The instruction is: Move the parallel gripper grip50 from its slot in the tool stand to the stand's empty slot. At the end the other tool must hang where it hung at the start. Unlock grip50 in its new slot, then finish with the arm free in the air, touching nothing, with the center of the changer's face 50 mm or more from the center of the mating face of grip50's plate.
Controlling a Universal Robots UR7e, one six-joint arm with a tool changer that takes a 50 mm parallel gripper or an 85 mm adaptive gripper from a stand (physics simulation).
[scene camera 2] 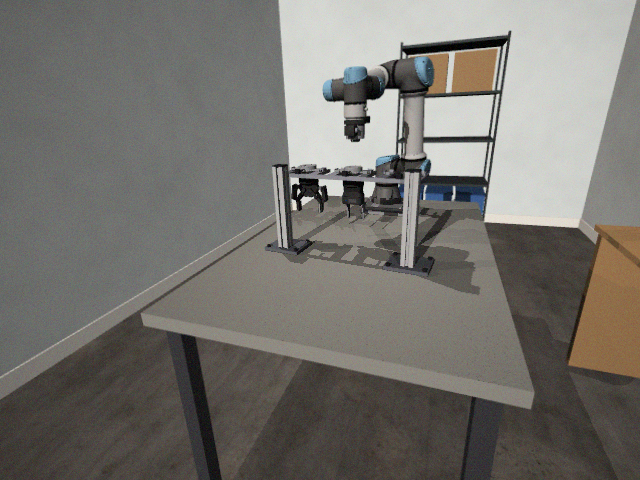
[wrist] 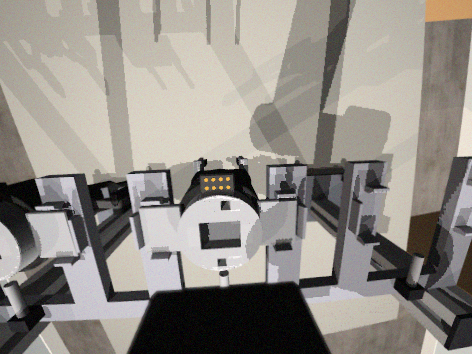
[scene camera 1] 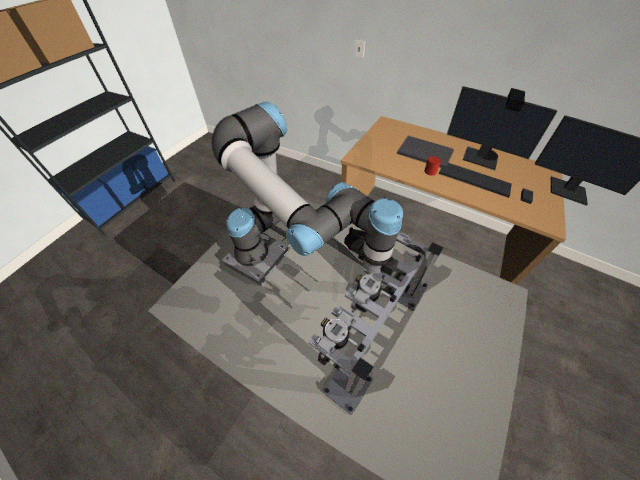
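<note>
Grip50's round plate sits in the middle slot of the tool stand. The gripper grip50 hangs upright below, its two fingers apart with nothing between them. The other tool, the adaptive gripper, hangs in the neighbouring slot; its plate is cut off in the wrist view. The slot on grip50's other side is empty between its fork arms. The arm's changer carries no tool and is in the air above grip50, clearly apart from it.
The stand's end posts rise from the grey worktable. Small upright pins stand on the stand's rail. A wooden desk with monitors and a red mug is beyond. A shelf rack holds boxes.
</note>
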